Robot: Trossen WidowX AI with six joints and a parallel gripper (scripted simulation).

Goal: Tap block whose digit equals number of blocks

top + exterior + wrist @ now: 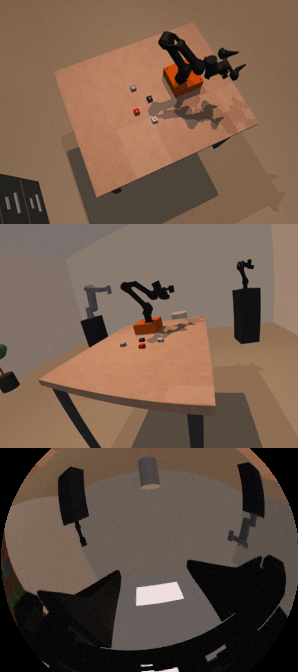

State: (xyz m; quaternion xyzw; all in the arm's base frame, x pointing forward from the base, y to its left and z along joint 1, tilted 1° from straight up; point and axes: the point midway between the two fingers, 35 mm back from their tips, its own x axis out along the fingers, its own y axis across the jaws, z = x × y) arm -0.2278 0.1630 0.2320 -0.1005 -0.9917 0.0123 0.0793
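Right now my gripper tip is 60 cm short of the red block, 32 cm above it and 15 cm to the left of it. From my gripper tip the other things lie so: white block: 53 cm ahead, 32 cm below, 5 cm to the right; then black block: 48 cm ahead, 32 cm below, 19 cm to the right; then grey block: 53 cm ahead, 32 cm below, 31 cm to the right.
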